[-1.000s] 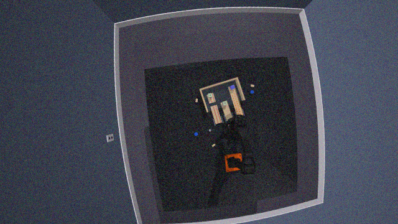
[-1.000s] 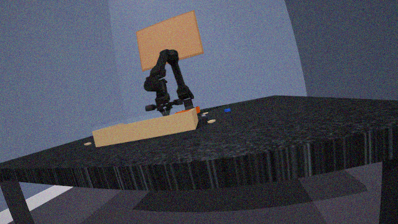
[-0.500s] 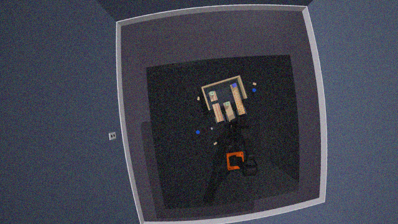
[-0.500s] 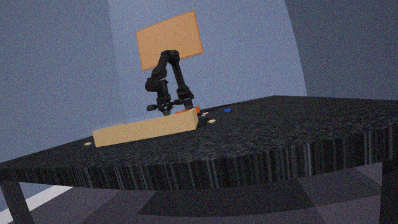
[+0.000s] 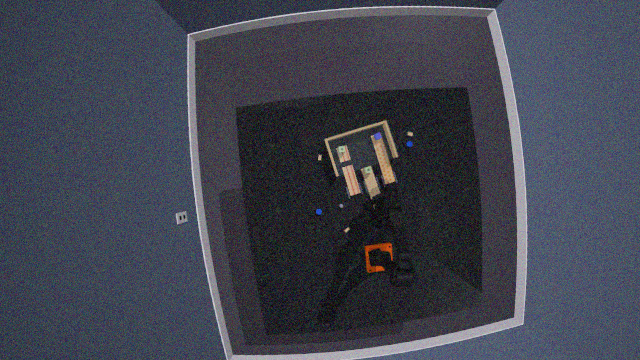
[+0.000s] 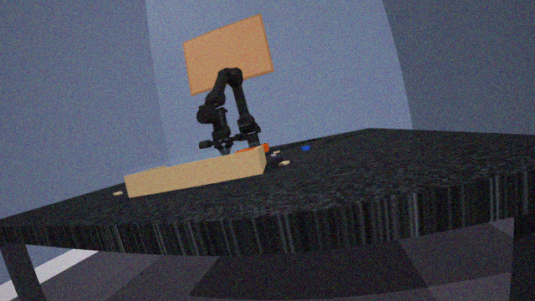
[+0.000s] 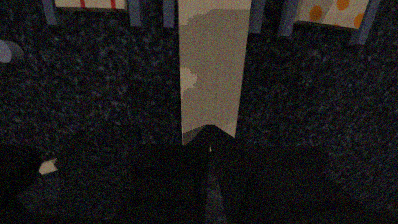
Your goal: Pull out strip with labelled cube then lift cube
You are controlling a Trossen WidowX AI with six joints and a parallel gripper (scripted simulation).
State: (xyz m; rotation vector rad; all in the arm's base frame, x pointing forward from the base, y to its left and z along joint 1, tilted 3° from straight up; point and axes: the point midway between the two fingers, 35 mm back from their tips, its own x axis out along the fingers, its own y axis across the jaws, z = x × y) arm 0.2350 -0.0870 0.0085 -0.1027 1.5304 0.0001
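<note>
Now: the strip 230 mm ahead of my gripper tip and 80 mm to the right of it.
</note>
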